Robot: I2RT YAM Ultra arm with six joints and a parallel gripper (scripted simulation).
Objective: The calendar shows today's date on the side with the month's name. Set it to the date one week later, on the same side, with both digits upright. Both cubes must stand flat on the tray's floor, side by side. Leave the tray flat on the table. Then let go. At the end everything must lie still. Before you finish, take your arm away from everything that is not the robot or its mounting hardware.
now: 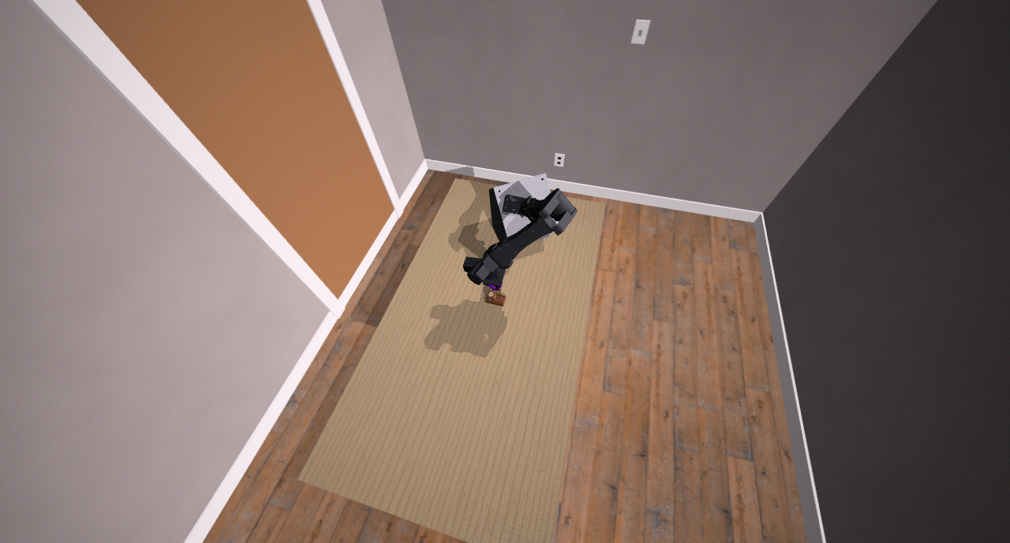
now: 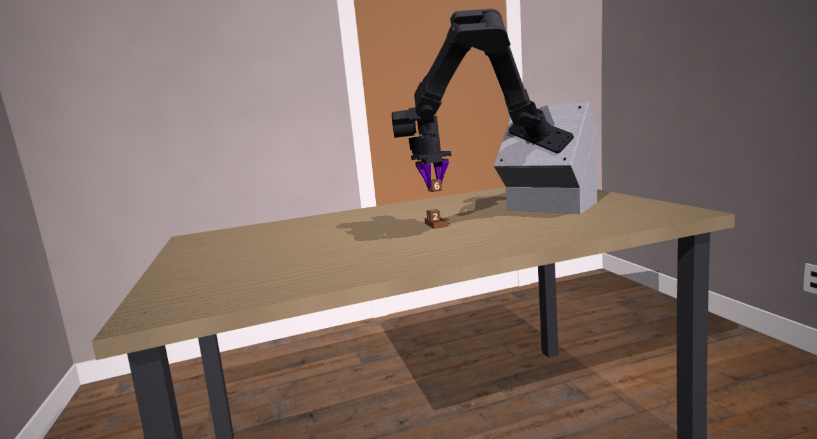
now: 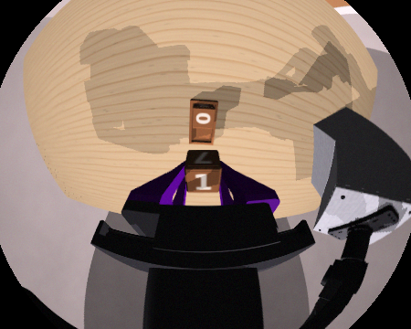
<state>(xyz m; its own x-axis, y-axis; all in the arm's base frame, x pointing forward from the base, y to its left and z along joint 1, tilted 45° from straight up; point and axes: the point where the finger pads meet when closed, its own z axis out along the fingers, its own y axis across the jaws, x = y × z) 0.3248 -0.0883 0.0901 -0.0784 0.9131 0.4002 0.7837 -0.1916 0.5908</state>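
Now: the brown tray 110 mm below my hand and 10 mm to the right of it.
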